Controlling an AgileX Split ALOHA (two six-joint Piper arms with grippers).
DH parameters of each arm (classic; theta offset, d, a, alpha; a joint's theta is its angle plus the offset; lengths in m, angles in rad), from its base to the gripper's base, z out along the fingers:
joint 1: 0 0.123 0 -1.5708
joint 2: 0.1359 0 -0.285 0
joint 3: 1.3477 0 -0.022 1.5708
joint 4: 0 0.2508 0 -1.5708
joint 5: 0 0 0.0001 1.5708
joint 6: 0 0.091 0 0
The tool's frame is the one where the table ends.
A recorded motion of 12 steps. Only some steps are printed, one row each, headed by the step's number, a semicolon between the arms.
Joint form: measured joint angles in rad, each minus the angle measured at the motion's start. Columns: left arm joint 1, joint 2, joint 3, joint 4, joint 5, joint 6; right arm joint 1, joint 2, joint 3, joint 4, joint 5, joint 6.
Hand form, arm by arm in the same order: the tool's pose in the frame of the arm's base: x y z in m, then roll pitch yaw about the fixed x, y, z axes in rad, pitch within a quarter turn. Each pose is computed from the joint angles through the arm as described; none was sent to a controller.
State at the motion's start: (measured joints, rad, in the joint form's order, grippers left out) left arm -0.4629 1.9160 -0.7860 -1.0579 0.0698 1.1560; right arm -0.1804 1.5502 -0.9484 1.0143 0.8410 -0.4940
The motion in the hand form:
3: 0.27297 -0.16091 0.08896 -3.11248 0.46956 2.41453; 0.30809 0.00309 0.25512 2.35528 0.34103 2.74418
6: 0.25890 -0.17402 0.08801 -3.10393 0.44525 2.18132; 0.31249 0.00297 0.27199 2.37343 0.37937 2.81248
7: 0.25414 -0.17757 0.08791 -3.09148 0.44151 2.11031; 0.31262 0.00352 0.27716 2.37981 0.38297 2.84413
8: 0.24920 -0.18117 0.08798 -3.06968 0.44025 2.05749; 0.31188 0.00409 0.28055 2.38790 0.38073 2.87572
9: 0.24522 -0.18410 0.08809 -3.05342 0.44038 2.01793; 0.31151 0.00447 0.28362 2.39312 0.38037 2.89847
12: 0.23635 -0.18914 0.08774 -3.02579 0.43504 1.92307; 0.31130 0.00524 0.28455 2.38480 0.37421 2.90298
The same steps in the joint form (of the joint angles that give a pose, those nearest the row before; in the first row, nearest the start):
3: -0.0314 0.0000 0.0000 0.0001 0.0831 0.1059; 0.0000 0.0000 -0.0598 -0.0347 0.0397 0.0024
6: -0.0661 0.0000 0.0000 0.0335 0.1835 0.2504; 0.0000 0.0000 -0.1316 -0.0840 0.0994 0.0065
7: -0.0743 0.0000 0.0000 0.0363 0.2234 0.3043; 0.0000 0.0000 -0.1542 -0.1010 0.1312 0.0073
8: -0.0828 0.0000 0.0000 0.0364 0.2643 0.3441; 0.0000 0.0000 -0.1703 -0.1177 0.1622 0.0073
9: -0.0907 0.0000 0.0000 0.0377 0.2941 0.3715; 0.0000 0.0000 -0.1841 -0.1291 0.1854 0.0073
12: -0.1079 0.0009 0.0009 0.0633 0.3539 0.4178; 0.0000 0.0011 -0.1878 -0.1240 0.1982 0.0076

